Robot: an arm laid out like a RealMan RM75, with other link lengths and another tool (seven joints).
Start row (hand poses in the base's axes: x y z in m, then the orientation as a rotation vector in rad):
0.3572, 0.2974, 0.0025, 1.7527, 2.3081, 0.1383
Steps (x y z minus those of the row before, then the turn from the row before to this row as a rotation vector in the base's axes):
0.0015, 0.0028, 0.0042, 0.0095, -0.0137, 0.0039
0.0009, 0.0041, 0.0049, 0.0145, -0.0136, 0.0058
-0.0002, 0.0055, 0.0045, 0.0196, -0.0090, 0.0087
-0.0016, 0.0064, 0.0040, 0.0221, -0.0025, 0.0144
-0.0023, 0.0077, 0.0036, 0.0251, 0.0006, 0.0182
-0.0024, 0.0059, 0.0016, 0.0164, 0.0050, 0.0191
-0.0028, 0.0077, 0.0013, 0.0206, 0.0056, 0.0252
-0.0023, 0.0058, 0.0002, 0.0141, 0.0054, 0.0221
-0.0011, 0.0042, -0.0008, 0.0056, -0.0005, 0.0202
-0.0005, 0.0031, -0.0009, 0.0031, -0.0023, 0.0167
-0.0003, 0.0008, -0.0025, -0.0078, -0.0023, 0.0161
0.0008, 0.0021, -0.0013, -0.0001, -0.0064, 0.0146
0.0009, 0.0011, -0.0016, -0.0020, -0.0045, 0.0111
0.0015, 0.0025, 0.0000, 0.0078, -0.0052, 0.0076
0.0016, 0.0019, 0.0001, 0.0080, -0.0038, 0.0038
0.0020, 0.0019, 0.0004, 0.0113, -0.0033, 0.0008
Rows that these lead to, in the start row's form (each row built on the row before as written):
0.3587, 0.3002, 0.0067, 1.7464, 2.3051, 0.1617
0.3596, 0.3043, 0.0116, 1.7402, 2.3053, 0.1912
0.3594, 0.3098, 0.0161, 1.7353, 2.3126, 0.2235
0.3578, 0.3162, 0.0201, 1.7282, 2.3302, 0.2546
0.3555, 0.3239, 0.0237, 1.7194, 2.3540, 0.2877
0.3531, 0.3298, 0.0253, 1.7077, 2.3793, 0.3070
0.3503, 0.3375, 0.0266, 1.6907, 2.4115, 0.3322
0.3480, 0.3433, 0.0268, 1.6740, 2.4390, 0.3491
0.3469, 0.3475, 0.0260, 1.6524, 2.4584, 0.3593
0.3464, 0.3506, 0.0251, 1.6327, 2.4726, 0.3672
0.3461, 0.3514, 0.0226, 1.6094, 2.4837, 0.3609
0.3469, 0.3535, 0.0213, 1.5884, 2.4920, 0.3673
0.3478, 0.3546, 0.0197, 1.5719, 2.4980, 0.3694
0.3493, 0.3571, 0.0197, 1.5627, 2.5024, 0.3842
0.3509, 0.3590, 0.0198, 1.5589, 2.5044, 0.3978
0.3529, 0.3609, 0.0202, 1.5601, 2.5047, 0.4150

